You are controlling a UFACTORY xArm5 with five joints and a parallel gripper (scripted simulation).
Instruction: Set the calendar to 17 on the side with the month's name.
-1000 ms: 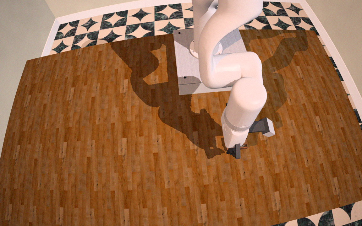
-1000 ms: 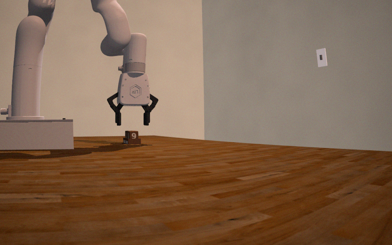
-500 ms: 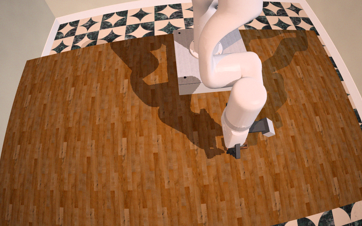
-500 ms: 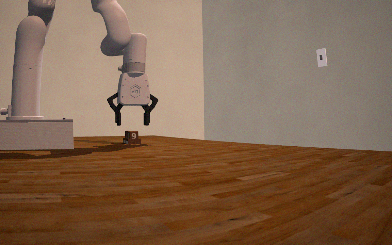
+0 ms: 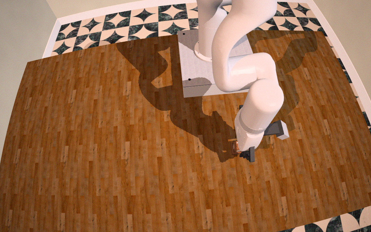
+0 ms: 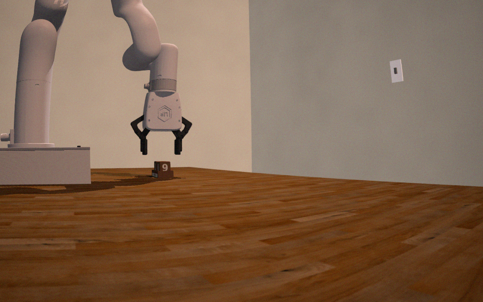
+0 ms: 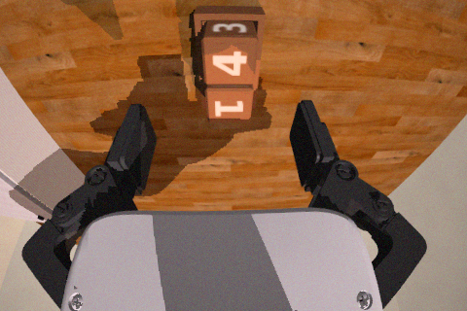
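My hand is 1 cm to the right of the brown tray and 6 cm above it.
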